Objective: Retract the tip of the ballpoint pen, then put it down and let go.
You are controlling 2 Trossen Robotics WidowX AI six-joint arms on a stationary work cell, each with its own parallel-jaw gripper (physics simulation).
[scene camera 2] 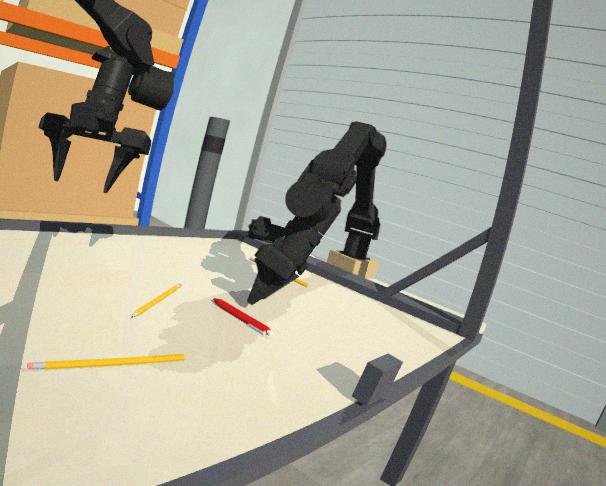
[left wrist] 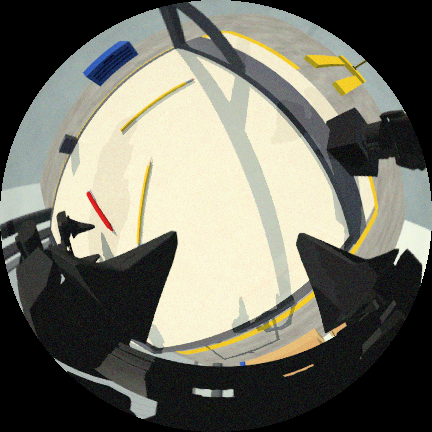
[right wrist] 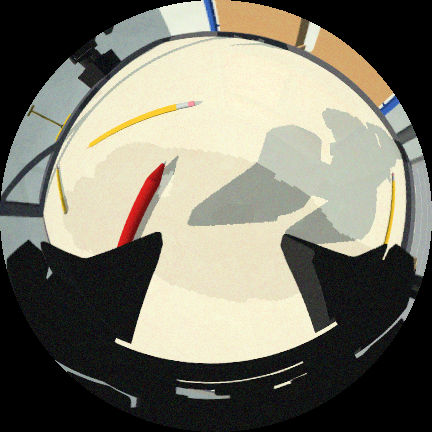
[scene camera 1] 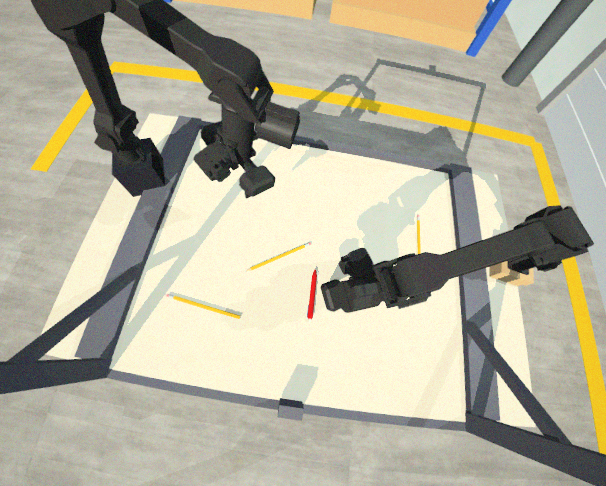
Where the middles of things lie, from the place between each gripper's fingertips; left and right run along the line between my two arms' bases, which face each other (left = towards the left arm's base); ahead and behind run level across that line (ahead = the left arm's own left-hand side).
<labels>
Now: right hand 70 mm to the right of the red ballpoint pen (right wrist: pixel 152 181) and 50 mm past it. Round my right hand: small tan block (scene camera 2: pixel 365 268) 470 mm to the right, 170 mm ahead, 20 mm above; small grey block (scene camera 2: pixel 379 374) 300 mm behind, 60 mm to the left, 20 mm above.
Right now my left hand is 230 mm to the left of the red ballpoint pen, 170 mm past it and 140 mm above it. From my left hand the other things lie so: small tan block (770 mm to the right, 120 mm below, 40 mm ahead); then small grey block (430 mm behind, 240 mm to the right, 120 mm below).
</labels>
